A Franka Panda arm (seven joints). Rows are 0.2 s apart.
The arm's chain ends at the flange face. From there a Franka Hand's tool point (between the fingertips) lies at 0.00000 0.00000 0.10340 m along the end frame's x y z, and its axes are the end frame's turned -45 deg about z.
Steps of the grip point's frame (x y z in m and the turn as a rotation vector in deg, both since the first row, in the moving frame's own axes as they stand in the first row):
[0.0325 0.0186 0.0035 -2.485 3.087 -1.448]
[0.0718 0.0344 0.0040 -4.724 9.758 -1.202]
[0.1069 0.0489 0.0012 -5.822 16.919 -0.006]
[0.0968 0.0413 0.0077 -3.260 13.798 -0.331]
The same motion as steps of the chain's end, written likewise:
[0.0290 -0.0090 0.0037 0.426 3.940 -1.448]
[0.0568 -0.0199 0.0058 3.560 10.240 -1.202]
[0.0816 -0.0271 0.0062 7.847 16.080 -0.006]
[0.0761 -0.0259 0.0108 7.451 12.062 -0.331]

